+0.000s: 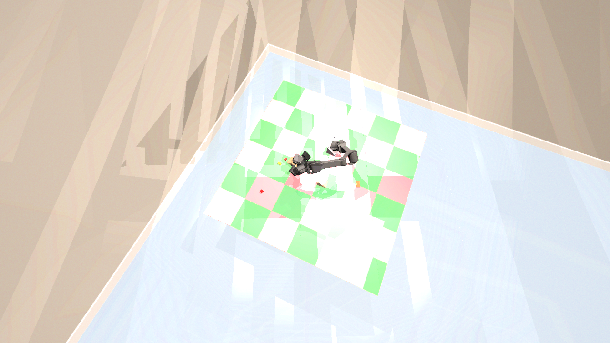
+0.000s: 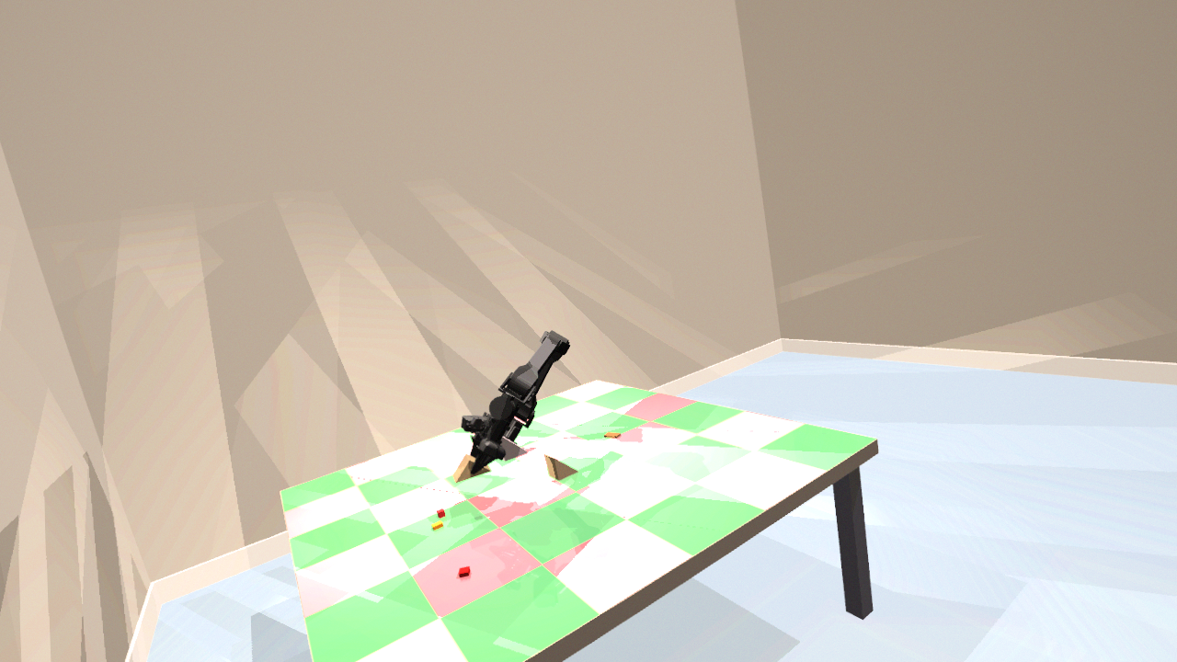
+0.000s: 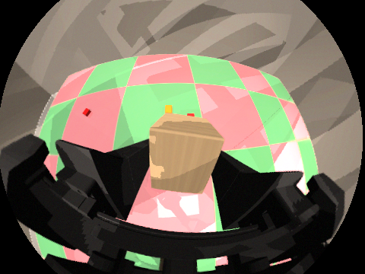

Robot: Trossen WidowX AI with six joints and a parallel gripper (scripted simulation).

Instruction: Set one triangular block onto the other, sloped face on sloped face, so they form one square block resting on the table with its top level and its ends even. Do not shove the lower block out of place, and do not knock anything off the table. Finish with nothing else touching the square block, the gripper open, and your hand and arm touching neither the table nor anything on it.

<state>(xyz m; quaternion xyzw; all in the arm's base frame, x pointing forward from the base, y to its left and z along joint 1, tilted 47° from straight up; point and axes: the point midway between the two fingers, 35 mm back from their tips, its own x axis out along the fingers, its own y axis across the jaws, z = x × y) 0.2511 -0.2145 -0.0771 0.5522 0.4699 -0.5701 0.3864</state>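
My gripper tip is now 10 mm below the triangular block.
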